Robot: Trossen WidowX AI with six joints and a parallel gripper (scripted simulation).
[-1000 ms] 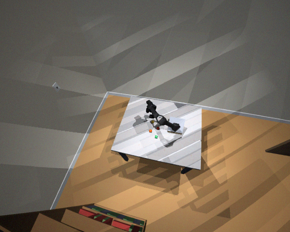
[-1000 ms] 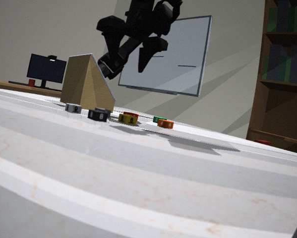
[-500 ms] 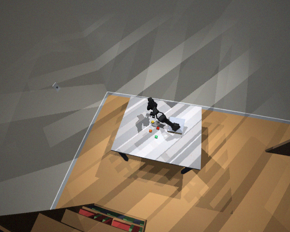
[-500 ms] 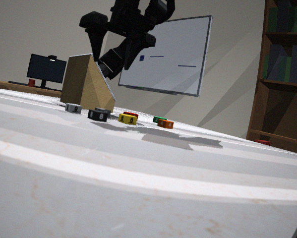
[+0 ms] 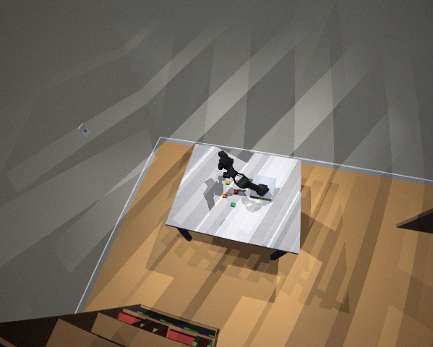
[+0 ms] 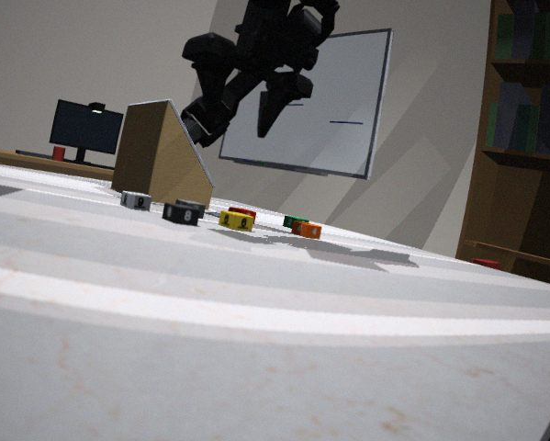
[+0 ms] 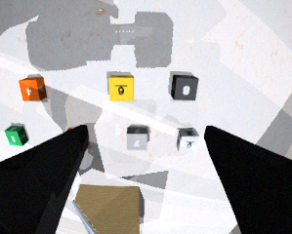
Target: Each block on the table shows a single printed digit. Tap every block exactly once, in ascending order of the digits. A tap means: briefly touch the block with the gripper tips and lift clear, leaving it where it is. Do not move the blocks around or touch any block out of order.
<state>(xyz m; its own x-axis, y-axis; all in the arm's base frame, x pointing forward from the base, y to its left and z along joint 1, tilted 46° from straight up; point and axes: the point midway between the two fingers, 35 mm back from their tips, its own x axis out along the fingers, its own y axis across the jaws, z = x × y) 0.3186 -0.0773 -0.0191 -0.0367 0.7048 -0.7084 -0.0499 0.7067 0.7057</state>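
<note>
My gripper tip is 23 cm to the right of the green block, 12 cm above it and 10 cm past it. The rest, counted from my gripper tip: yellow block (12 cm below, 3 cm to the left); then pale grey block (12 cm below, 9 cm behind, 8 cm to the right); then black block (12 cm below, 6 cm to the right).
</note>
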